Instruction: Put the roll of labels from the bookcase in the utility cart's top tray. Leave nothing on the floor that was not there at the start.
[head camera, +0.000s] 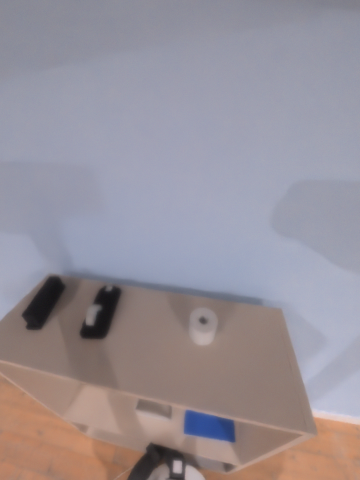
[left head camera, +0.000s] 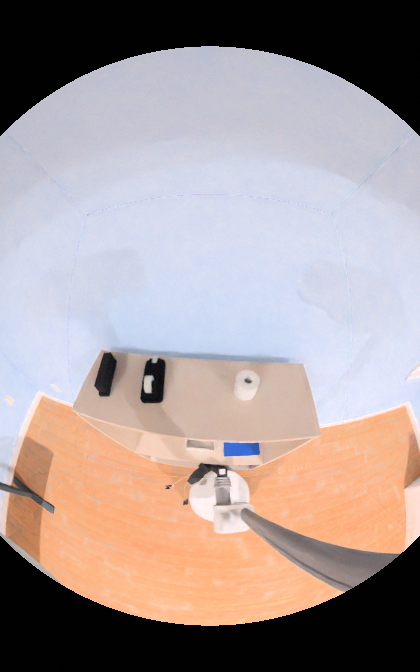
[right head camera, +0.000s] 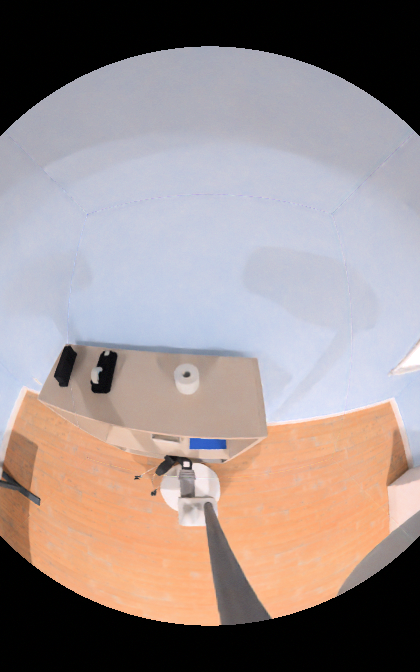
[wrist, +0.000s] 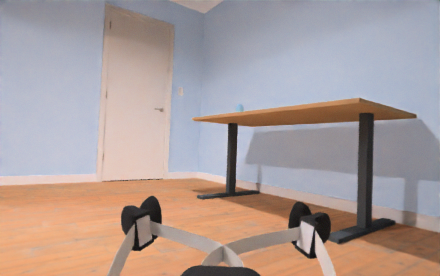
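The white roll of labels stands upright on the top of the beige bookcase, right of its middle. My gripper is open, with its two fingertips far apart and no object between them. It is in front of the bookcase, over the floor and below the bookcase top, apart from the roll. The wrist view looks away from the bookcase. The utility cart does not show in these views.
A black dispenser with a white roll and a black block lie on the bookcase's left part. A blue box is on a shelf below. A wooden desk with dark legs and a door show in the wrist view.
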